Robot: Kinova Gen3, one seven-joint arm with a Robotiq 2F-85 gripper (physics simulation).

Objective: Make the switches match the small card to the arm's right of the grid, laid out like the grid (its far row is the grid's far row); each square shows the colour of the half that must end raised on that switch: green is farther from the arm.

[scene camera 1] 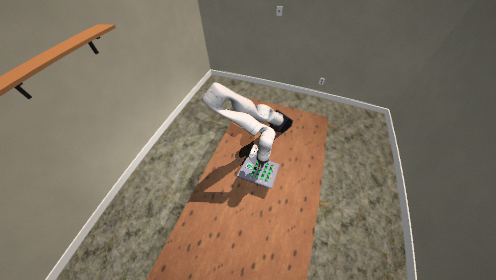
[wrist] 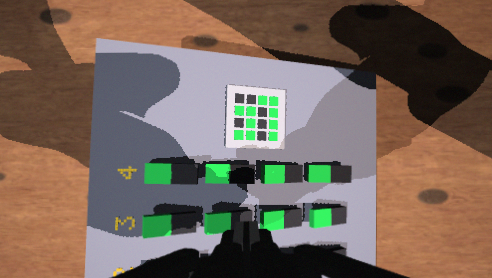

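A grey board (scene camera 1: 243,174) (wrist: 320,100) bears rows of green-and-dark switches. The white card (scene camera 1: 249,166) (wrist: 256,143) lies beyond row 4 in the wrist view; its squares read, top to bottom: dark, dark, green, green; green, green, dark, green; dark, green, dark, green; green, green, dark, green. Row 4's leftmost switch (wrist: 170,173) and row 3's leftmost switch (wrist: 169,225) have green halves at left, like their neighbours. Which halves are raised is hard to tell. My gripper (scene camera 1: 261,165) (wrist: 247,237) is shut and empty, over row 3 between its middle switches. It hides much of the lower rows.
The board lies on a brown wooden surface (scene camera 1: 235,235) (wrist: 430,165). Arm shadows cover parts of the board and wood. A small white object (scene camera 1: 253,150) shows beside the board, near the arm. A wooden shelf (scene camera 1: 55,56) is on the left wall.
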